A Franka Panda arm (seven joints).
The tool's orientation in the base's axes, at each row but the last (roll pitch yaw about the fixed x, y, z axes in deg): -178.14, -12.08, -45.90; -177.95, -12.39, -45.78; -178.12, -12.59, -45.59; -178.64, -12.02, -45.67
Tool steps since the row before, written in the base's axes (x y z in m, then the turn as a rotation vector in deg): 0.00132, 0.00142, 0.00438, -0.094, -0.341, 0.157; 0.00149, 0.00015, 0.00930, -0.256, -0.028, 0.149; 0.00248, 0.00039, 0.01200, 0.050, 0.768, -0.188; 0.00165, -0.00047, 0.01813, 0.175, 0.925, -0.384
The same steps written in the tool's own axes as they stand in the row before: 0.00082, -0.00207, -0.00424, 0.208, 0.301, -0.126; 0.00291, -0.00149, -0.00884, -0.123, 0.196, -0.187; 0.00404, -0.00242, -0.01132, -0.542, -0.570, 0.090; 0.00523, -0.00127, -0.01740, -0.608, -0.765, 0.281
